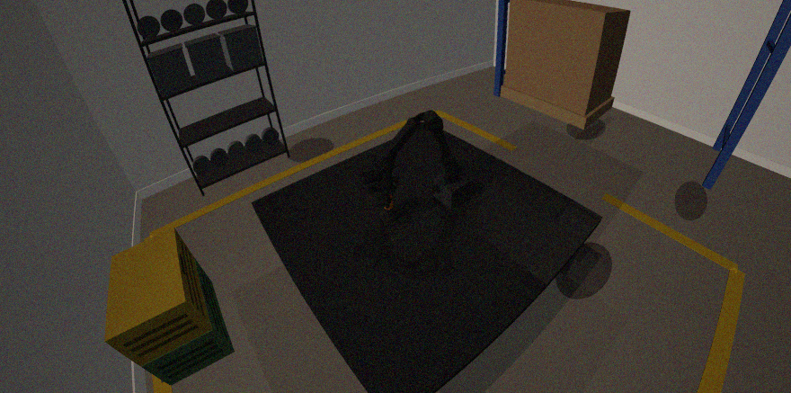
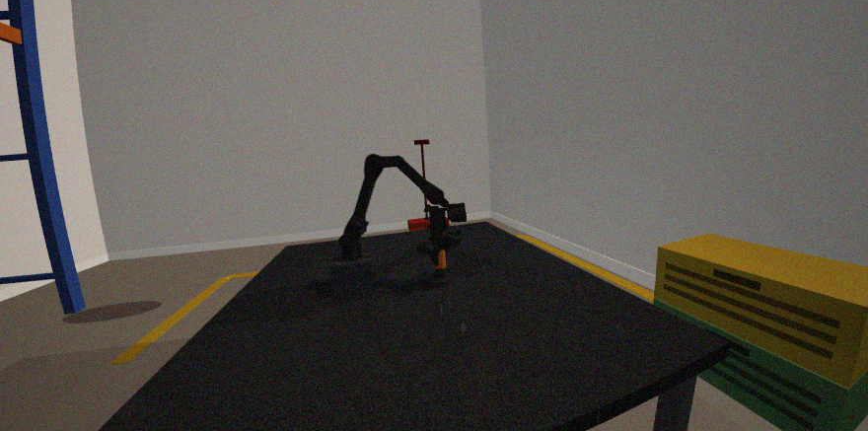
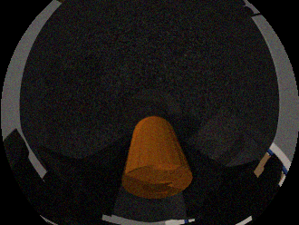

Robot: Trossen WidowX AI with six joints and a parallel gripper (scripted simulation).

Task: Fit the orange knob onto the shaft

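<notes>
Now: gripper tip 20 mm below the orange knob. Also, from my gripper tip: round pedestal 40 mm below.
</notes>
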